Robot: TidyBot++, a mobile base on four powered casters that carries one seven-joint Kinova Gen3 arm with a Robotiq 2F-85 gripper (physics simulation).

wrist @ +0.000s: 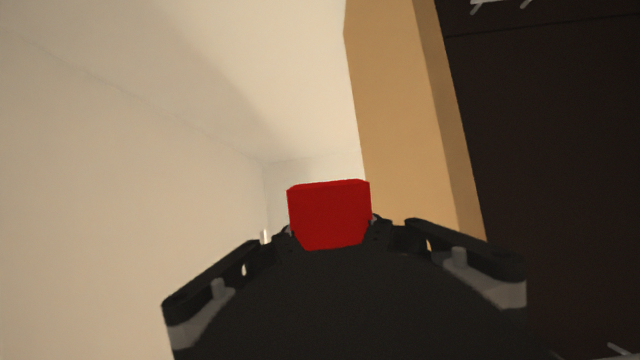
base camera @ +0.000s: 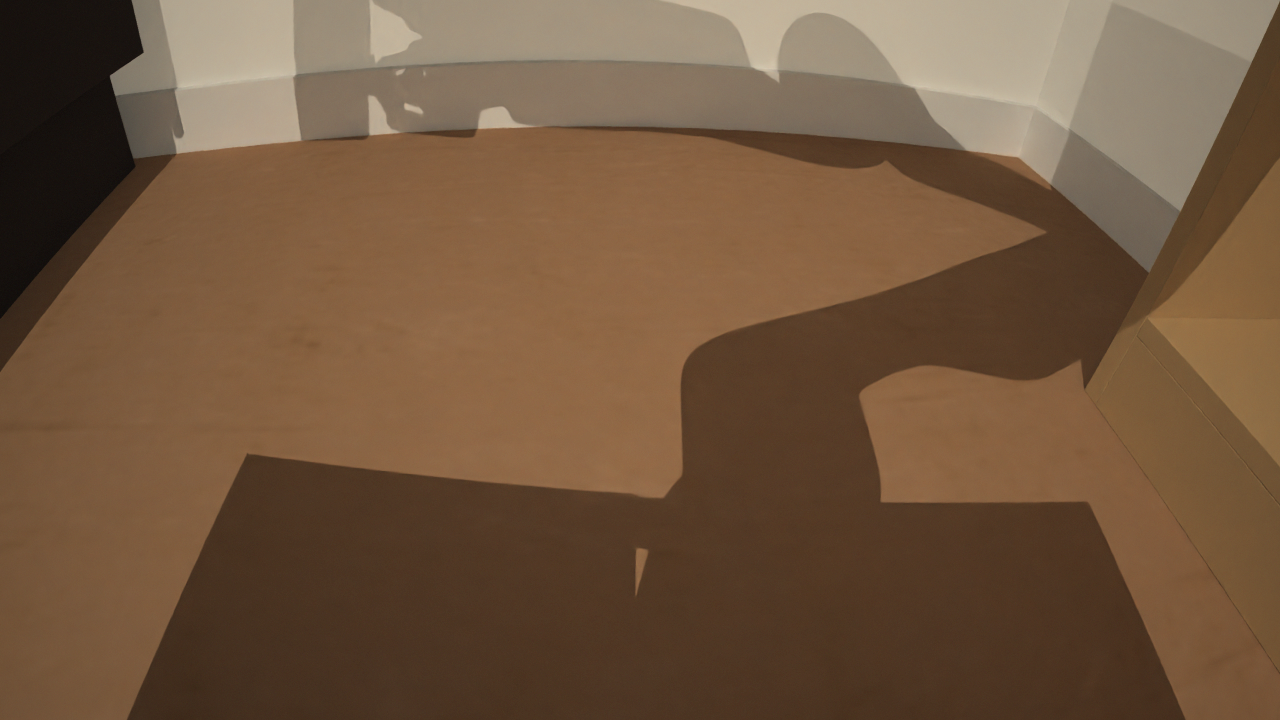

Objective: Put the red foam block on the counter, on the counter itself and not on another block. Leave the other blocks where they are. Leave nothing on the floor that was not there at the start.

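Frame: origin at the arm's base, x back, y right, z up, level; millimetres.
Where they show: gripper, fingertip midpoint: (wrist: 330, 224).
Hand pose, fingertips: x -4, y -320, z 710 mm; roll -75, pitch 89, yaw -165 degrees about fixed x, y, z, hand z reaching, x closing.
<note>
After its pixels a point has its place.
The red foam block (wrist: 330, 215) {z 709, x -22, y -285 mm} is held between the fingertips of my gripper (wrist: 330, 224) {z 710, x -4, y -320 mm} in the wrist view. My gripper is shut on it, with one finger on each side. Behind the block the wrist view shows pale walls, so the block is up in the air. The counter and the other blocks cannot be made out in either view. The gripper and the block do not show in the base camera view.
A light wooden unit (base camera: 1181, 465) {z -362, x -405, y 440 mm} stands at the right in the base camera view. A dark cabinet (base camera: 53, 134) {z -286, x -709, y -643 mm} (wrist: 550, 150) {z 316, x -36, y -472 mm} is at the left there and at the right in the wrist view, beside a tan panel (wrist: 395, 110). A white wall (base camera: 572, 98) {z -357, x -982, y -81 mm} closes the far side.
</note>
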